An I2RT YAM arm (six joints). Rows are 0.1 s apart.
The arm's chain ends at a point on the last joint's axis. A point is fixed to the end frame.
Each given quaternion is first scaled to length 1.
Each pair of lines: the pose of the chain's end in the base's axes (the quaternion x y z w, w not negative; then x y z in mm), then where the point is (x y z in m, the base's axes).
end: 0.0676 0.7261 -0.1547 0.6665 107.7 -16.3 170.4
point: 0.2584 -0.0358 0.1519
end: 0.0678 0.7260 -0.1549 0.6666 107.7 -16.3 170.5
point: 0.2584 -0.0359 0.1520
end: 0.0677 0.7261 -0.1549 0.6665 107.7 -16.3 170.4
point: 0.2584 -0.0358 0.1519
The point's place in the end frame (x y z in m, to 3 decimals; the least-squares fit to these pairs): 0.005 0.030 0.150
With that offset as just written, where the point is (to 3 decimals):
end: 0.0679 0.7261 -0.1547 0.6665 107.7 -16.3 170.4
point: 0.258 -0.036 0.152
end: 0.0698 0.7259 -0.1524 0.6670 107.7 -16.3 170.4
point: 0.258 -0.036 0.152
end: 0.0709 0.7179 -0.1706 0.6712 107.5 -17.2 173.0
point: 0.258 -0.041 0.157
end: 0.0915 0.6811 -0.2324 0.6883 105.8 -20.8 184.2
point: 0.253 -0.062 0.182
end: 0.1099 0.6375 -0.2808 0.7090 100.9 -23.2 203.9
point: 0.244 -0.077 0.217
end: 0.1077 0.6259 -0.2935 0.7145 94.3 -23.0 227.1
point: 0.236 -0.078 0.245
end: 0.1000 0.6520 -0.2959 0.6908 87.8 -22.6 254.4
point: 0.230 -0.078 0.262
